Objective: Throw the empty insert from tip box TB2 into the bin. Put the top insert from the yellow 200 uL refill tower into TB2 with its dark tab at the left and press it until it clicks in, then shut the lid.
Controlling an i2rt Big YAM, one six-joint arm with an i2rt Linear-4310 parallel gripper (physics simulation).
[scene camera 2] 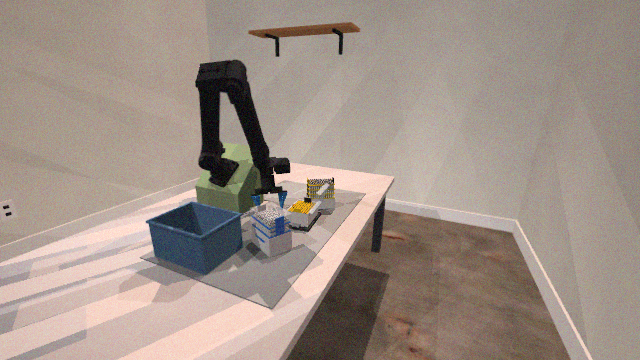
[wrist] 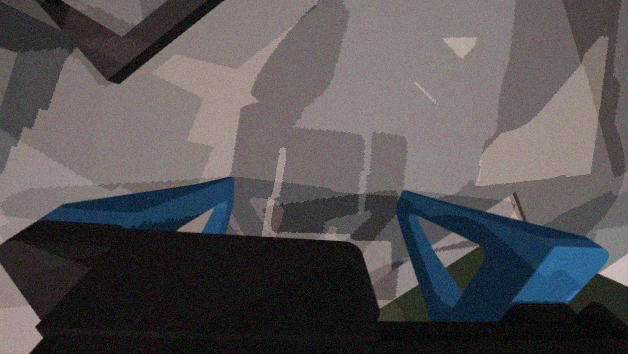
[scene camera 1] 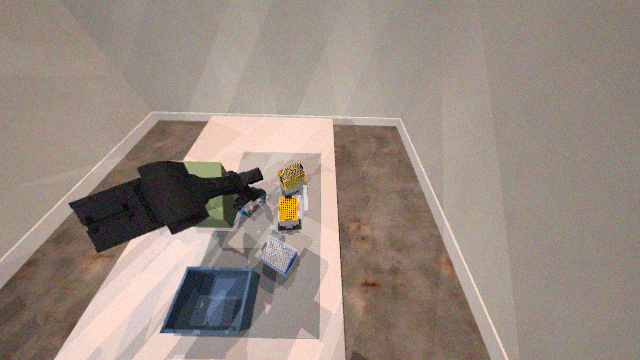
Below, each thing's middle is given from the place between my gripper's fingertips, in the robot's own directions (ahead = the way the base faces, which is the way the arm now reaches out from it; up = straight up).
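The blue and white tip box (scene camera 2: 271, 226) is 18 cm ahead of my hand, 20 cm to the right of it and 6 cm above it. There's also the blue bin (scene camera 1: 209, 300), and that one is 1 cm ahead of my hand, 36 cm to the right of it and 6 cm above it. Going by their middles, the blue and white tip box is the nearest to my hand of the things named here.
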